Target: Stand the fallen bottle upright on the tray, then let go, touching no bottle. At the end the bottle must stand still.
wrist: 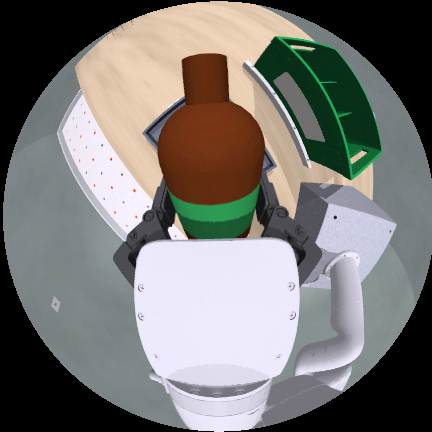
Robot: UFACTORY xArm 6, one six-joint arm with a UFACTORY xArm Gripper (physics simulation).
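A brown bottle with a green band is in the middle of the wrist view, its neck toward the top of the view. My gripper is shut on the bottle around its green band, one dark finger on each side. The dark grey-blue tray shows behind the bottle; most of it is hidden by the bottle. The bottle's base is hidden behind the white gripper body, and whether it touches anything cannot be seen.
A green crate with compartments stands at the upper right, with a thin white rail beside it. A white dotted panel lies along the left edge of the wooden table. A grey box-shaped arm base is at the right.
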